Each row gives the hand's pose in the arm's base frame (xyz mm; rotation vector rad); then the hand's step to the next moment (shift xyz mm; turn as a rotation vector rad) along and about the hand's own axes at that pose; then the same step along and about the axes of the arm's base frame.
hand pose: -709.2 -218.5 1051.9 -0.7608 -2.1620 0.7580
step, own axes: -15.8 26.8 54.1 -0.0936 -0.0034 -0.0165
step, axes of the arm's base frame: -24.9 -8.8 -56.5 0.0654 -0.0633 -0.0277
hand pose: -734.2 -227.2 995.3 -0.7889 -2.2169 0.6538
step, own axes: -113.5 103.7 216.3 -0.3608 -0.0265 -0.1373
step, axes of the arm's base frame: -57.7 -54.6 -253.2 0.3017 -0.2369 -0.0512
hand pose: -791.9 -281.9 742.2 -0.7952 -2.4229 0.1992
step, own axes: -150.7 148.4 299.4 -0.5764 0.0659 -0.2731
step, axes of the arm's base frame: 3.2 43.3 -364.0 0.5662 -0.2925 -0.0707
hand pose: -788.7 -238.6 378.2 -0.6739 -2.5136 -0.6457
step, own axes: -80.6 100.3 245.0 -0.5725 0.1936 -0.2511
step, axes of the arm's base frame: 44.2 182.1 -203.6 0.6273 -0.1809 -0.0455
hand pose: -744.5 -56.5 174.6 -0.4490 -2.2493 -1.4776
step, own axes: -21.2 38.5 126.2 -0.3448 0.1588 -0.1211
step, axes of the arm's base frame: 16.5 130.3 -24.9 0.3931 -0.0649 -0.0048
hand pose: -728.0 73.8 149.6 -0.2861 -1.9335 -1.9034
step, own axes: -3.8 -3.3 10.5 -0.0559 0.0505 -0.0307
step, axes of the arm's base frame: 0.5 10.8 -4.4 0.0758 -0.0203 0.0214
